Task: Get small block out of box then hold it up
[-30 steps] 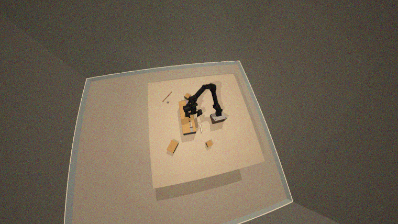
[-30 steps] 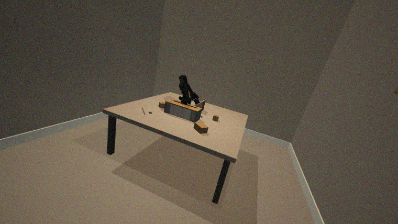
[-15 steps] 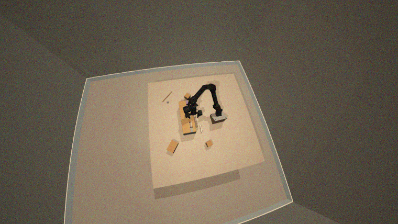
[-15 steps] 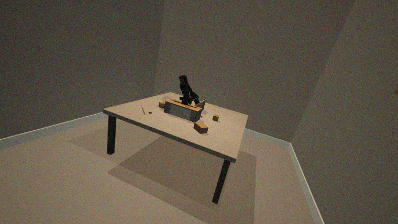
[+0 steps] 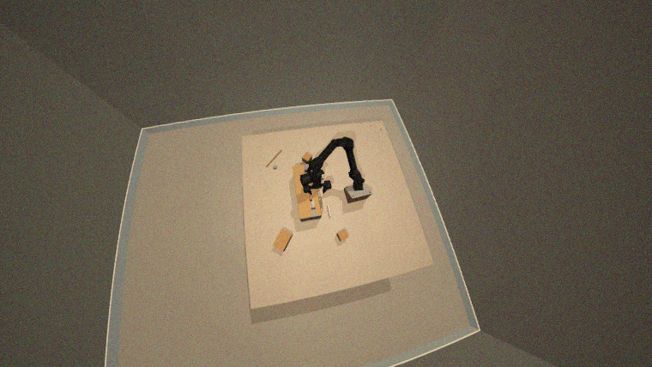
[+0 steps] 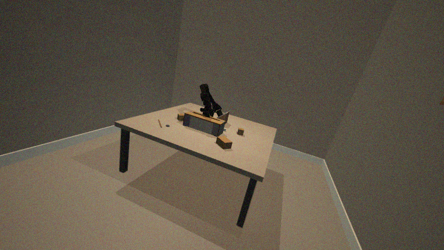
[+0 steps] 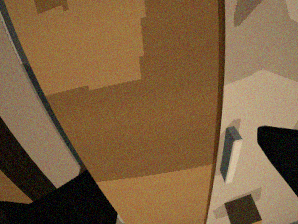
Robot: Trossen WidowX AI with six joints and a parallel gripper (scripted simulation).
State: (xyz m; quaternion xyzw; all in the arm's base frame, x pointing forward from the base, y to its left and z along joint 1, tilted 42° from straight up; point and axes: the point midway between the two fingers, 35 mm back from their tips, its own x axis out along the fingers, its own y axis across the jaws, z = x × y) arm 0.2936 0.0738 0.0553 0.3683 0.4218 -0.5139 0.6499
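The long wooden box lies 4 cm ahead of my gripper tip, 3 cm below it and 2 cm to the right of it. Also, from my gripper tip: thin wooden stick: 34 cm to the right, 33 cm ahead, 9 cm below; orange block: 5 cm ahead, 3 cm to the left; flat tan block: 30 cm to the left, 25 cm ahead, 6 cm below.
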